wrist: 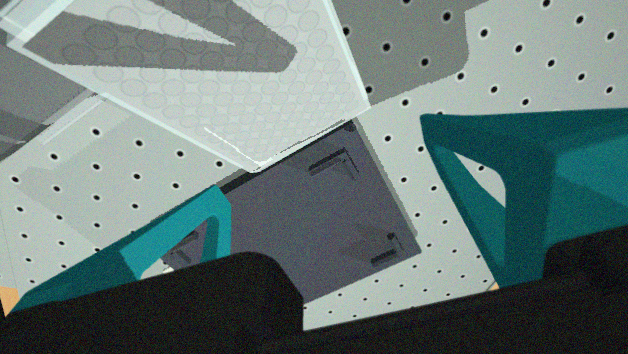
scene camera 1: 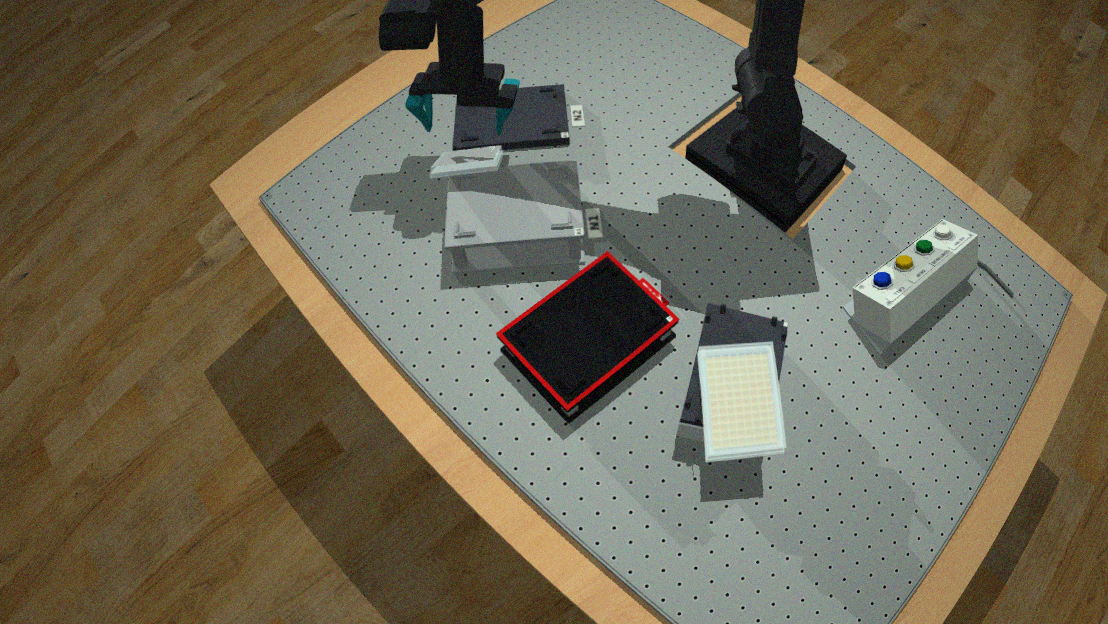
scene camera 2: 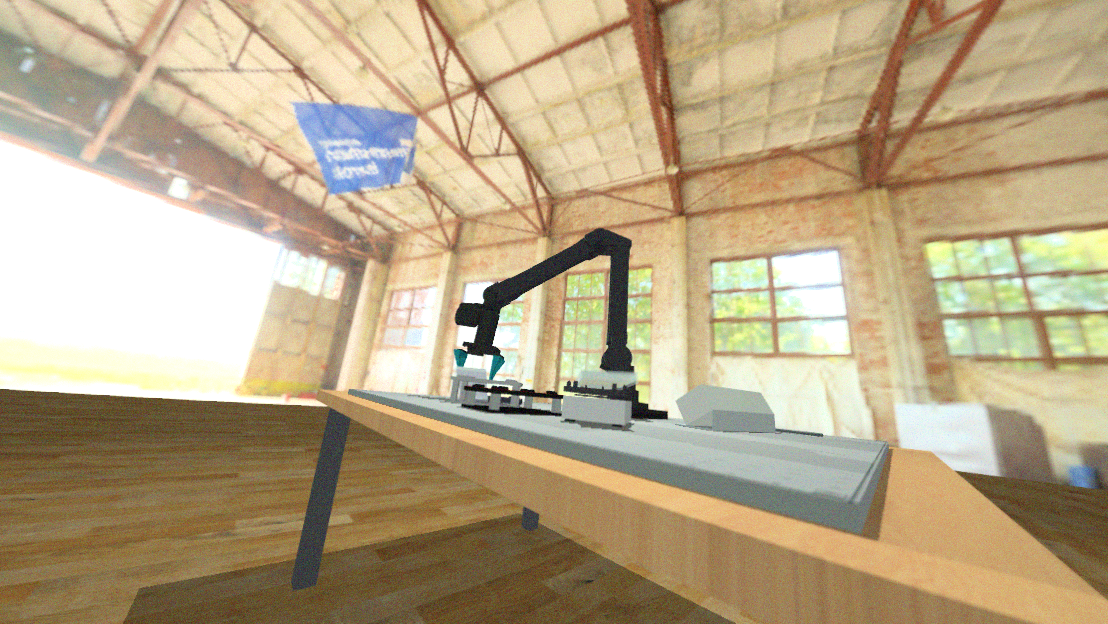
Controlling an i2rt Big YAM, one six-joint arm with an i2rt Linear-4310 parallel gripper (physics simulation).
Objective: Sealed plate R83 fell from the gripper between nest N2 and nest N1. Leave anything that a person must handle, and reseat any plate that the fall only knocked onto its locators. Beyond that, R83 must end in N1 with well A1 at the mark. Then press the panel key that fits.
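Pixels of known places: gripper, fingertip midpoint: (wrist: 316, 164) (scene camera 1: 464, 130); arm's base at its link origin: (scene camera 1: 771, 155).
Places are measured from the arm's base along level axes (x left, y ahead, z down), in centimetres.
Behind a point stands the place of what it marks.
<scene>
Clear plate R83 (scene camera 1: 467, 161) @(x -26.5, y 32.2, z -6.2 cm) (wrist: 200, 85) @(x -27.8, y 29.5, z -4.0 cm) lies tilted between nest N2 (scene camera 1: 515, 116) @(x -32.6, y 18.1, z 0.4 cm) (wrist: 320, 220) @(x -35.3, y 21.0, z 0.4 cm), which is dark, and nest N1 (scene camera 1: 511, 217) @(x -17.3, y 34.0, z -3.8 cm), which is light grey and raised. The plate's near end in the wrist view meets N2's edge. Its label and A1 corner cannot be read. My gripper (scene camera 1: 464, 131) @(x -33.0, y 27.2, z -3.9 cm) (scene camera 2: 476, 372) @(x -33.0, y 27.2, z -3.9 cm) (wrist: 316, 164) @(x -33.0, y 27.2, z -3.9 cm) is wide open and empty above N2's edge and the plate. A cream-welled plate (scene camera 1: 742, 399) @(x 17.5, y 36.3, z -5.6 cm) sits off-centre over a dark nest (scene camera 1: 740, 324) @(x 11.7, y 28.1, z -3.3 cm) and overhangs its front end. The key panel (scene camera 1: 914, 271) @(x 26.8, y 6.9, z -5.1 cm) (scene camera 2: 724, 409) @(x 29.7, y 12.7, z -1.8 cm) has blue, yellow, green and white keys.
A black nest with a red border (scene camera 1: 589, 333) @(x -1.1, y 39.1, z -1.9 cm) and a red tag stands between N1 and the cream plate's nest. The arm's base (scene camera 1: 767, 166) @(x 1.2, y 4.0, z -1.8 cm) stands at the back right. The pegboard (scene camera 1: 620, 496) @(x 13.1, y 50.3, z 2.1 cm) has a wooden table edge (scene camera 1: 496, 515) @(x 4.2, y 60.5, z 3.4 cm) around it.
</scene>
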